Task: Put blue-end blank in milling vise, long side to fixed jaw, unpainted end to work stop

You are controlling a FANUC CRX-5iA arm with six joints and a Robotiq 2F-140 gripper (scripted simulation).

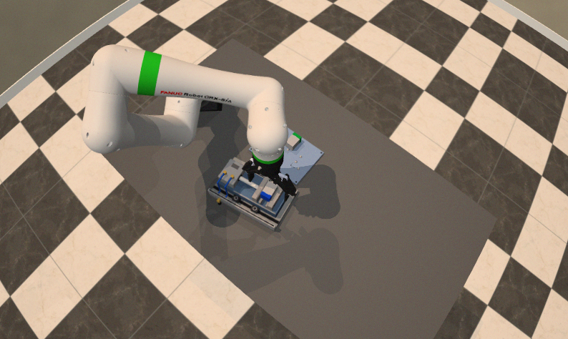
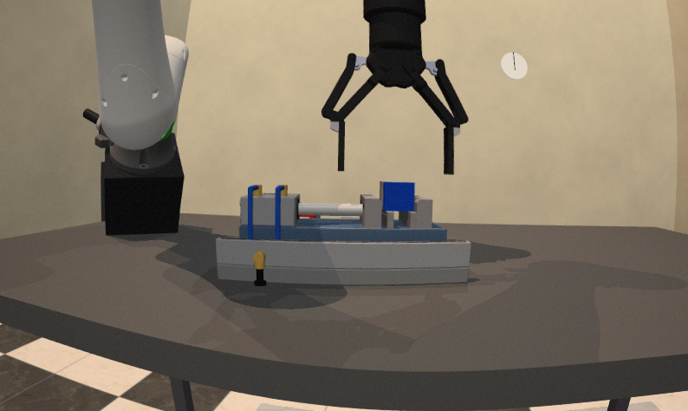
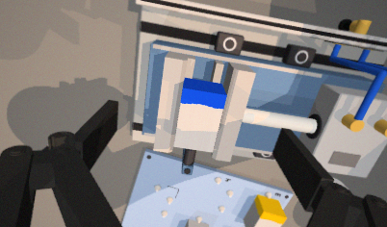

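The blue-ended blank is 4 cm below my hand. Also, from my hand: fixed jaw 3 cm ahead, 1 cm to the left, 6 cm below; then moving jaw 3 cm behind, 1 cm to the right, 6 cm below; then work stop 1 cm behind, 5 cm to the left, 5 cm below.
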